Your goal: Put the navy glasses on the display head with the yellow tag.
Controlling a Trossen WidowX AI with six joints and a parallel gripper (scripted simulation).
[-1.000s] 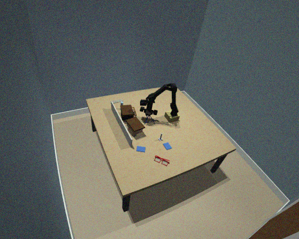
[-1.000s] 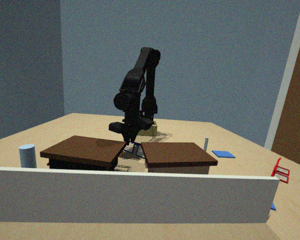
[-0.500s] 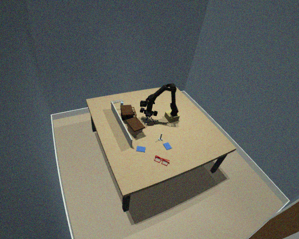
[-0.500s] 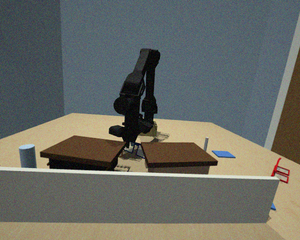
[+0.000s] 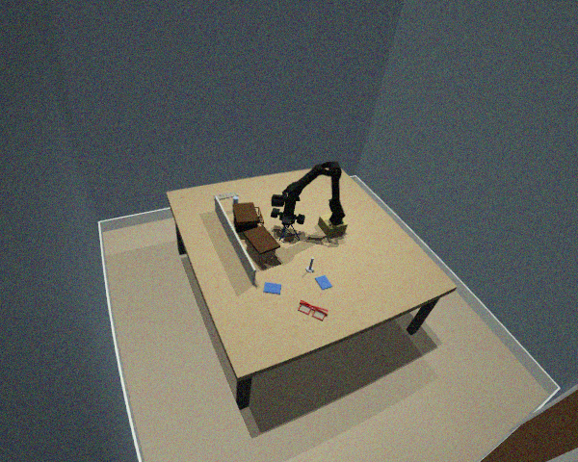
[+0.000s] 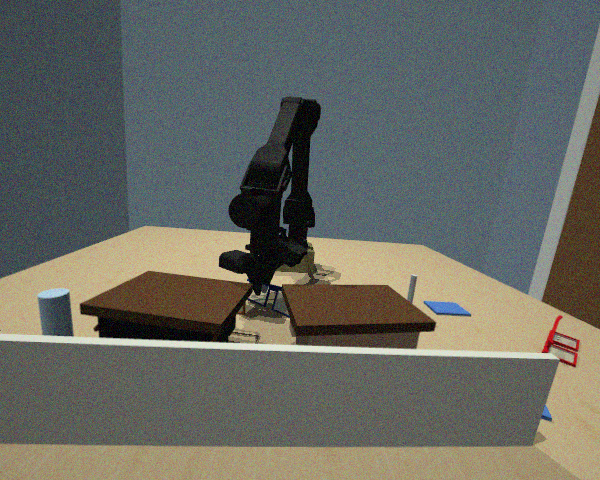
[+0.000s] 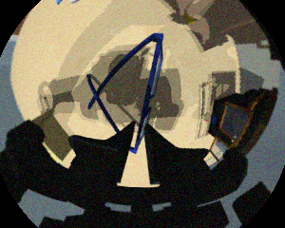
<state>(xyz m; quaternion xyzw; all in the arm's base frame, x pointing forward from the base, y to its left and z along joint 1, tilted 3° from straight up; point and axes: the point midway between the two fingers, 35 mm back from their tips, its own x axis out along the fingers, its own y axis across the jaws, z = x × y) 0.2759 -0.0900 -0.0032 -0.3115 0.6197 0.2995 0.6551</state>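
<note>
Now: gripper tip 320 mm to the right of the small grey peg, 20 mm short of it and 10 mm below it. Round my gripper tip: pale blue cylinder: 250 mm to the right, 220 mm ahead, 30 mm above; then white wall: 330 mm ahead, 40 mm above, 20 mm to the left.
</note>
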